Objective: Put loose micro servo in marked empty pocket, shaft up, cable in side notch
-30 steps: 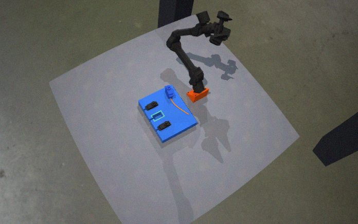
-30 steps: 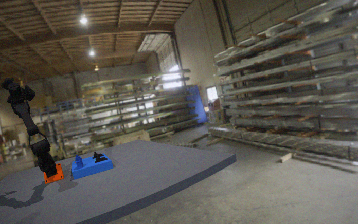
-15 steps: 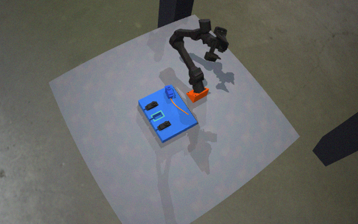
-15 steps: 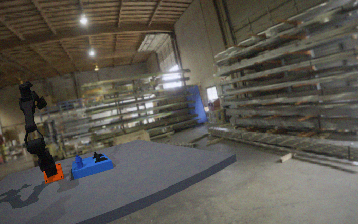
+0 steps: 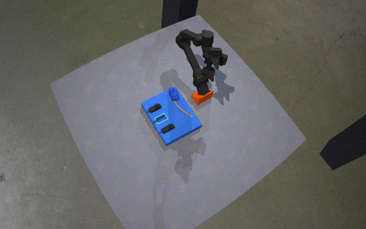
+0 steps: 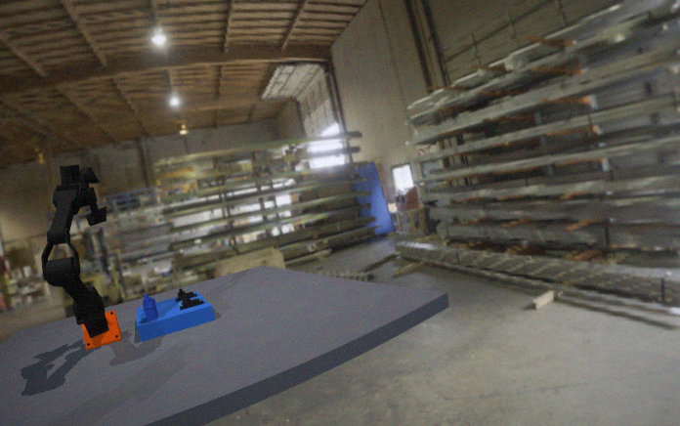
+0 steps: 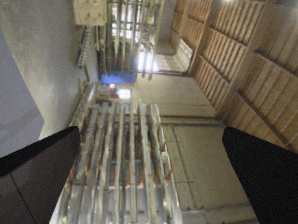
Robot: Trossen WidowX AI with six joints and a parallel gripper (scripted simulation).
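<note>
Now: gripper tip 450 mm above the blue deck, 110 mm to the left of it and 90 mm short of it.
</note>
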